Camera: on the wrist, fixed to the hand. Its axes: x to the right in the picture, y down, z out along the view.
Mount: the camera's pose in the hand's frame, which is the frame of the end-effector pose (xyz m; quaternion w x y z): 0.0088 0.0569 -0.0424 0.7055 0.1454 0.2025 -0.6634
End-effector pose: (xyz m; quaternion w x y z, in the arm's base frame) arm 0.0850 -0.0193 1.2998 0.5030 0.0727 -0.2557 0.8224
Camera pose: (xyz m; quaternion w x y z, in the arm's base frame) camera 0.0374 -0.0121 1.2469 0.9417 0.1275 0.0893 0.2984
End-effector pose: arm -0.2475 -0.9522 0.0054 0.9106 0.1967 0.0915 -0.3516
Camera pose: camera -0.2037 -0.9012 -0.0190 0.3621 0.2817 0.3283 -0.8257
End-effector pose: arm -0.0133 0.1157 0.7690 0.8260 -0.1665 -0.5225 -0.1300
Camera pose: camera 0.0473 0.1497 0.7522 0.6266 0.3756 -0.3307 -0.5975
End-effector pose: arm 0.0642 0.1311 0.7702 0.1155 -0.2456 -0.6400 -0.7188
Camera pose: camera 0.0753 0.0822 0.8212 0.2301 -0.4137 0.6956 0.5404
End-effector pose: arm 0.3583 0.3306 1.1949 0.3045 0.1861 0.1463 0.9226
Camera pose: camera 0.3045 0.2855 1.1813 0.7702 -0.1083 0.4225 0.4653
